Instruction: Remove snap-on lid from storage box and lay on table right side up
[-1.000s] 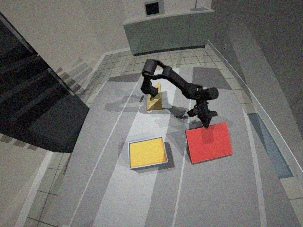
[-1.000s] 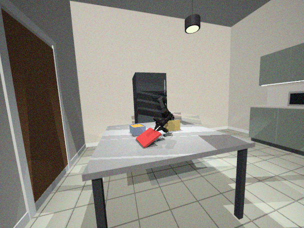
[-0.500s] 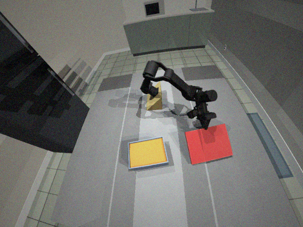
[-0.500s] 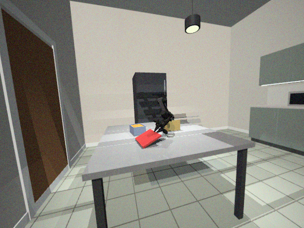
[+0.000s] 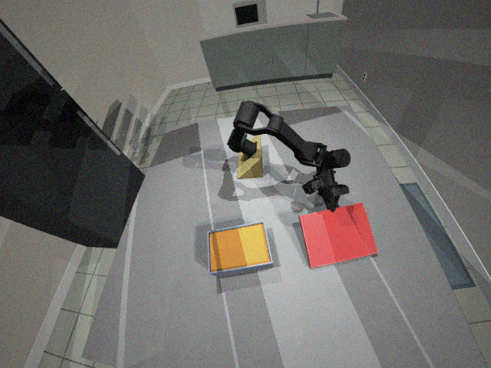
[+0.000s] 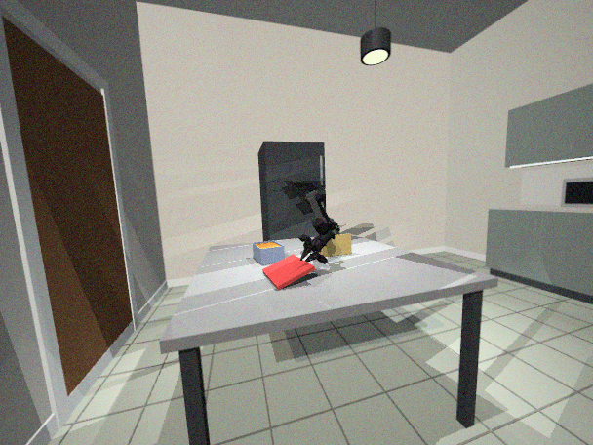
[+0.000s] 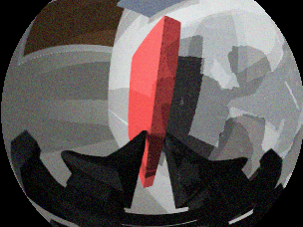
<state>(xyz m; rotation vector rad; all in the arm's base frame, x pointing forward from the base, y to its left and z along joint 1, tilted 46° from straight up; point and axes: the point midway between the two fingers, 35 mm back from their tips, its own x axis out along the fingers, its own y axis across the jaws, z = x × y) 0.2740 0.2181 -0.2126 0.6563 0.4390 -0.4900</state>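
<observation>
Right now my gripper tip is 80 mm short of the red lid, 20 mm to the right of it and 20 mm above it. The rest, counted from my gripper tip: storage box (330 mm to the right, 150 mm ahead, 20 mm below).
</observation>
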